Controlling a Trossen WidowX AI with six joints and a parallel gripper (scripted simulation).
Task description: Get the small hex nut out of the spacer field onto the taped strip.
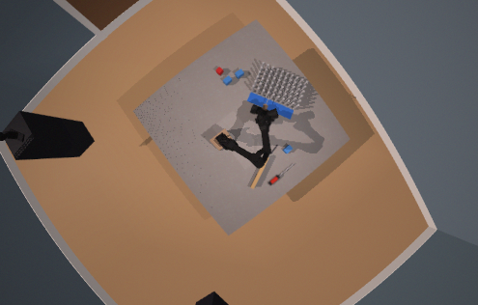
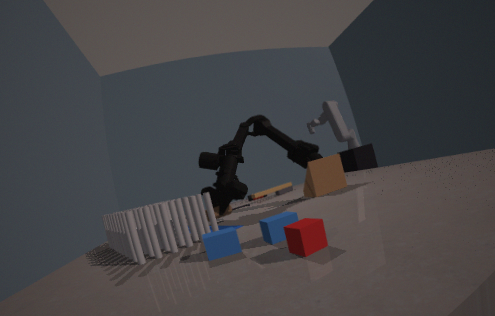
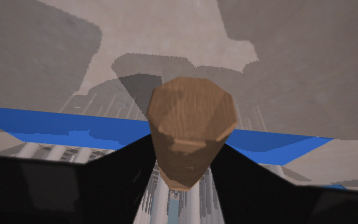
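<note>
My gripper tip is now 70 mm short of the blue taped strip and 30 mm above it. From my gripper tip the other things lie so: red cube: 460 mm to the left, 70 mm behind, 10 mm below.
</note>
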